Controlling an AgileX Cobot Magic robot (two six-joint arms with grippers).
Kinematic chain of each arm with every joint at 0, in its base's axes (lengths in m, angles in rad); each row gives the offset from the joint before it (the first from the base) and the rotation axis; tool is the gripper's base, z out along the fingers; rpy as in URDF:
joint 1: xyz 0 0 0.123 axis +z
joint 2: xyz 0 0 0 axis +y
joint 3: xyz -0.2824 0 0.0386 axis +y
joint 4: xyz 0.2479 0 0.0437 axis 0.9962 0 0.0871
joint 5: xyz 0 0 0 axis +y
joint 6: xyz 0.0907 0 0.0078 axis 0.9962 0 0.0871
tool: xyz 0 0 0 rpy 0 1.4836 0
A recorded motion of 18 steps. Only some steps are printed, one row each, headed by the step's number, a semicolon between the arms.
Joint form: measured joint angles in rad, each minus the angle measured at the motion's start. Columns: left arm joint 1, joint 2, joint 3, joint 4, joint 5, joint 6; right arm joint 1, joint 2, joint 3, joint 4, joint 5, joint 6.
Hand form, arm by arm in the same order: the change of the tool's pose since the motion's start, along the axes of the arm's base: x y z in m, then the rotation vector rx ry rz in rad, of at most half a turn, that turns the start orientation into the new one. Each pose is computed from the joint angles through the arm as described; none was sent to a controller.
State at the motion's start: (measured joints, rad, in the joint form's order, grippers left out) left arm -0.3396 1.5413 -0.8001 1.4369 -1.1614 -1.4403; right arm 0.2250 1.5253 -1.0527 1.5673 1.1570 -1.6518
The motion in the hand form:
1: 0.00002 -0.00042 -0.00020 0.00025 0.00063 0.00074; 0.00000 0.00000 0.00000 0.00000 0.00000 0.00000
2: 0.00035 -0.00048 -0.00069 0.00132 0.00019 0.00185; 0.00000 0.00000 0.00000 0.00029 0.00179 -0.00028
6: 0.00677 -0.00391 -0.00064 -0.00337 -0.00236 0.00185; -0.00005 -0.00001 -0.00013 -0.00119 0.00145 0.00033
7: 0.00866 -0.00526 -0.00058 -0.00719 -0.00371 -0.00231; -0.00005 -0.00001 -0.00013 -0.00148 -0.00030 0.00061
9: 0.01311 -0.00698 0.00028 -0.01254 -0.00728 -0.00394; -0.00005 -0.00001 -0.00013 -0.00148 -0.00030 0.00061
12: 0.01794 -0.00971 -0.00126 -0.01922 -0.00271 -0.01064; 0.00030 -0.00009 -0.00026 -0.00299 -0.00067 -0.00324
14: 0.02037 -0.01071 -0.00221 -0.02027 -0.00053 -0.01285; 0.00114 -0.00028 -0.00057 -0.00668 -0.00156 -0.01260
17: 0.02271 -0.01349 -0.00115 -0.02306 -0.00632 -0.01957; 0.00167 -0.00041 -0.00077 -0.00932 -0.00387 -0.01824
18: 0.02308 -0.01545 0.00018 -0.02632 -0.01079 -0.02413; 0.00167 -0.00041 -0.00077 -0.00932 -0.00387 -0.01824
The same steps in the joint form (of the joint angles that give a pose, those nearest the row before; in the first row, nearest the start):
1: -0.0017 0.0007 0.0000 -0.0016 0.0019 0.0003; 0.0000 0.0000 0.0000 0.0000 0.0000 0.0000
2: -0.0017 0.0023 0.0000 -0.0022 0.0033 0.0024; 0.0000 0.0000 0.0000 0.0000 0.0000 0.0018
6: -0.0059 0.0266 -0.0264 -0.0084 0.0041 0.0046; 0.0000 0.0000 0.0000 -0.0016 0.0000 0.0018
7: -0.0076 0.0355 -0.0355 -0.0102 0.0000 0.0065; 0.0000 0.0000 0.0000 -0.0016 0.0000 0.0000
9: -0.0076 0.0504 -0.0551 -0.0122 -0.0036 0.0065; 0.0000 0.0000 0.0000 -0.0016 0.0000 0.0000
12: -0.0098 0.0742 -0.0743 -0.0163 -0.0122 0.0079; 0.0000 0.0000 0.0000 -0.0016 -0.0041 0.0000
14: -0.0099 0.0853 -0.0833 -0.0163 -0.0151 0.0079; 0.0000 0.0000 0.0000 -0.0016 -0.0143 0.0000
17: -0.0157 0.0953 -0.0995 -0.0163 -0.0161 0.0080; 0.0000 0.0000 0.0000 -0.0016 -0.0206 -0.0018
18: -0.0213 0.0976 -0.1072 -0.0181 -0.0162 0.0079; 0.0000 0.0000 0.0000 -0.0016 -0.0206 -0.0018

